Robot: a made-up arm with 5 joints.
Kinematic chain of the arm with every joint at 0, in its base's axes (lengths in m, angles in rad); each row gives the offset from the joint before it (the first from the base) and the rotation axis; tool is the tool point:
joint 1: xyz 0 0 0.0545 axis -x
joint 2: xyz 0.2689 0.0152 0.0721 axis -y
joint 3: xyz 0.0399 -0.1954 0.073 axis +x
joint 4: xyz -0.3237 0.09 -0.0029 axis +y
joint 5: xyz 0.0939 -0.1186 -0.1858 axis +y
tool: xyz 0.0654 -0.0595 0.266
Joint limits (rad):
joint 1: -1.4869..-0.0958
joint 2: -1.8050..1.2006
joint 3: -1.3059..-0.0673
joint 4: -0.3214..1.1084
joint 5: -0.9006..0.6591
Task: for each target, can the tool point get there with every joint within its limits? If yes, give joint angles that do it. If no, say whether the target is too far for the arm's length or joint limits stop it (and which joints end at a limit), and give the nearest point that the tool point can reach.
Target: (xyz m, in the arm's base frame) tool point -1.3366 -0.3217 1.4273
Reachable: no: too far | nearest point -0.0372 -0.2270 0.3589 | short by 1.685 m
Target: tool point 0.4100 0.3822 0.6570
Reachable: no: joint limits stop it (at a limit: joint 1, joint 3, joint 4) | nearest point 0.3480 -0.1276 0.3911 | short by 0.578 m
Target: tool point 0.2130 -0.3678 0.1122
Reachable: yes | joints -0.3399 -1.0500 -0.5593 0.9969 0.1651
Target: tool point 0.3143 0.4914 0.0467
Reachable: no: joint limits stop it (at a limit: joint 1, joint 3, joint 4, joint 5) | nearest point 0.2899 0.1635 -0.2476 | short by 0.441 m
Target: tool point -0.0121 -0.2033 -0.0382
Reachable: yes | joints -0.8285 0.6039 -0.7861 0.5572 -0.5033
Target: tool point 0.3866 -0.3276 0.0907
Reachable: yes | joints -0.6413 -1.3999 -0.5627 0.3957 -0.1082
